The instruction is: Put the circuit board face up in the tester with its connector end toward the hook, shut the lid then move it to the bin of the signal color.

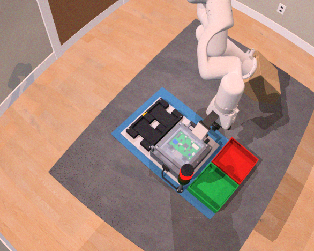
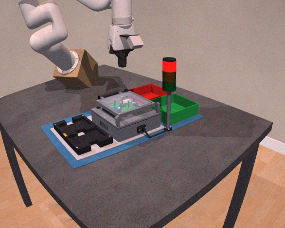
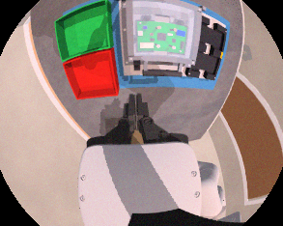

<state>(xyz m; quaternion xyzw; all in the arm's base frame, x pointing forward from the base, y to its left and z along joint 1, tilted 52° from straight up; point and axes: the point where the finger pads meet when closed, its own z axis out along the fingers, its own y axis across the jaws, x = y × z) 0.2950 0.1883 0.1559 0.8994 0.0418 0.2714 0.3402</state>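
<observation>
Right now the black latch hook is 120 mm below my hand, 20 mm ahead of it and 10 mm to the right of it. Round my hand: green circuit board 140 mm below, 80 mm ahead, 70 mm to the right; clear lid 120 mm below, 80 mm ahead, 70 mm to the right; plate 140 mm below, 80 mm ahead, 70 mm to the right.
</observation>
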